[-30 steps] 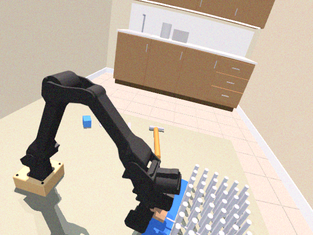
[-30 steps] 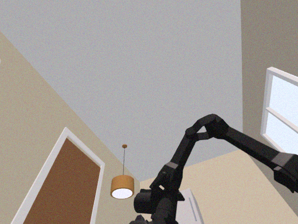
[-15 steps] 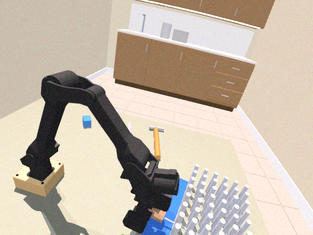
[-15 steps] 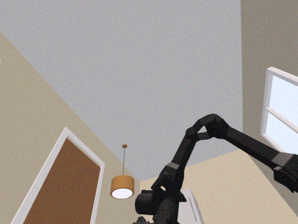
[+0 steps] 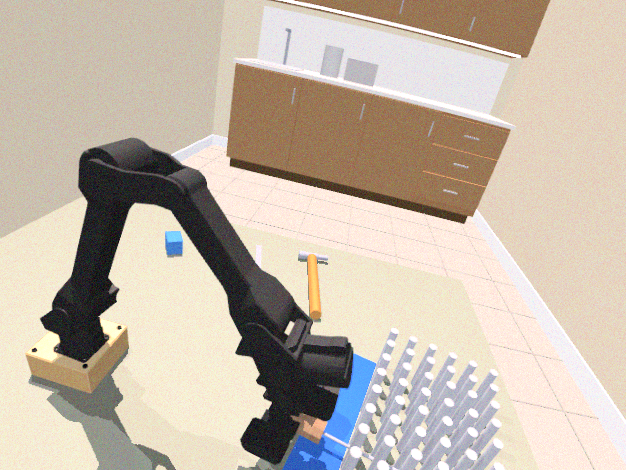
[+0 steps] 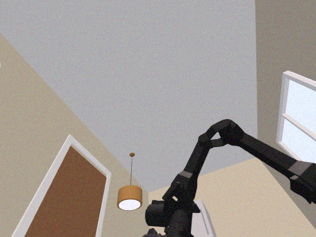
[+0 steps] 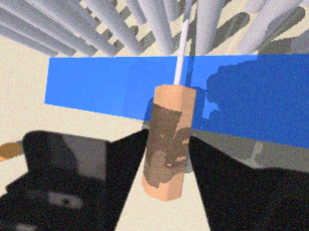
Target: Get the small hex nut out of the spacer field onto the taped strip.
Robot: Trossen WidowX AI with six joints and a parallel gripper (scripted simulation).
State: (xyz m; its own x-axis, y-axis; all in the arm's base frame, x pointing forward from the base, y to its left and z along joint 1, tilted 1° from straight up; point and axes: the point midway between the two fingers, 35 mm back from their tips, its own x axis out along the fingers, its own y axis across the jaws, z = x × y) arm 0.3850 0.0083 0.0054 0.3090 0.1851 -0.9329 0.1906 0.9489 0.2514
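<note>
Right now my gripper tip is 6 cm short of the blue taped strip, 3 cm to the right of it and 3 cm above it. From my gripper tip the other things lie so: hex nut: 20 cm ahead, 4 cm to the right, 2 cm below; wooden-handled hook tool: 10 cm ahead, 2 cm to the right; small wrench: 49 cm to the left, 43 cm behind, 2 cm below.
</note>
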